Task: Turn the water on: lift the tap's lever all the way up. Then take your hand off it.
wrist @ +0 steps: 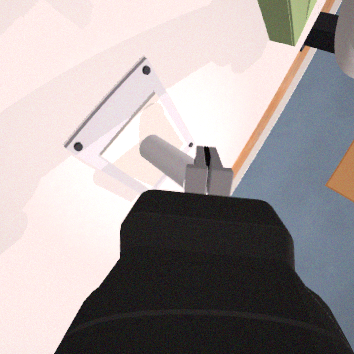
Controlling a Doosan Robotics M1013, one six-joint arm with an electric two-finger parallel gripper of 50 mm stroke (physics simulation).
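Frame: origin at the arm's base, x ahead, y left, z up, level; centimetres.
Seen in the pictures: gripper, fingertip midpoint: (204, 158).
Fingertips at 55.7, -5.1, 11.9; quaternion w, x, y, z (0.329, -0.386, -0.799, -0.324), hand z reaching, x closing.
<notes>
Offsets run from my fingertips to a thing's top centre, as dx, dy, dz. "spot": to the spot under its first point.
The tap shows in part: a grey round bar {spot: +1.6, +10.5, -12.1} (162, 152) slants down to the right and passes behind my fingers. I cannot tell whether it is the lever or the spout. It stands over a pale, four-sided mounting frame {+1.9, +12.9, -17.4} (112, 107) with dark screws at its corners. My gripper (204, 158) is shut, with its tips pressed together and nothing between them. In this view its fingers overlap the bar's lower right end; whether they touch it cannot be told. The rest of the tap is hidden behind the fingers and the black gripper body.
A green block (281, 22) stands at the top right, near the pale surface's wood-coloured edge (272, 112). Beside it are a black part (321, 34) and a grey rounded body (346, 45). A blue surface (295, 130) lies beyond the edge, with an orange-brown object (344, 177) at the right.
</notes>
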